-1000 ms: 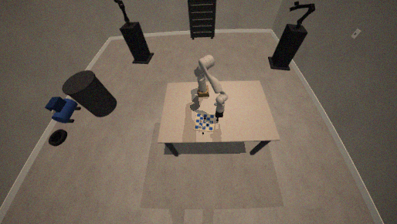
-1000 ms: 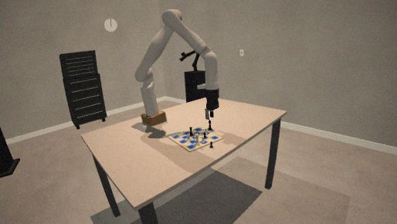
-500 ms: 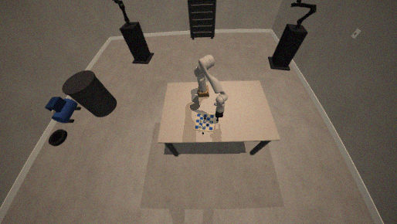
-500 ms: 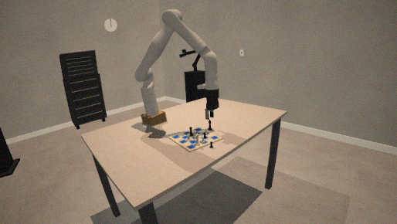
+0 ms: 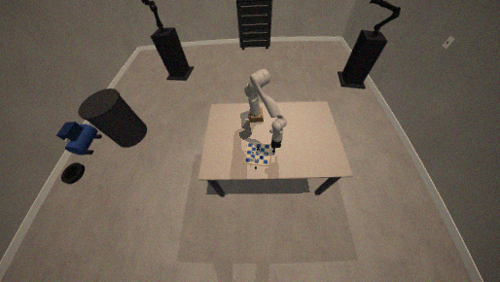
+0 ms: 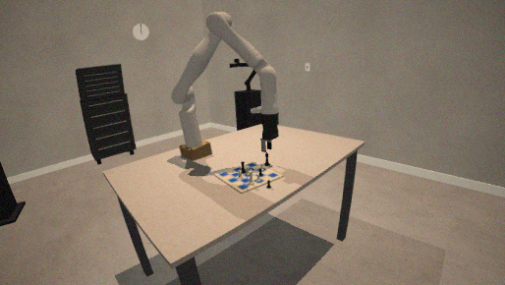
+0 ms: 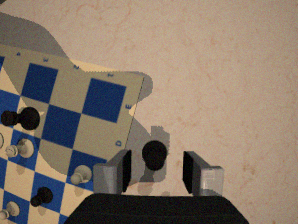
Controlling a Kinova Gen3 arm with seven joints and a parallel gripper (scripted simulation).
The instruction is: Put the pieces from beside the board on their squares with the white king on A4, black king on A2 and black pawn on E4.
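Now: hand 6 cm above the black king. Round my hand: white king (18 cm to the right, 12 cm ahead, 5 cm below); then blue-and-cream chessboard (14 cm to the right, 9 cm below, 4 cm ahead).
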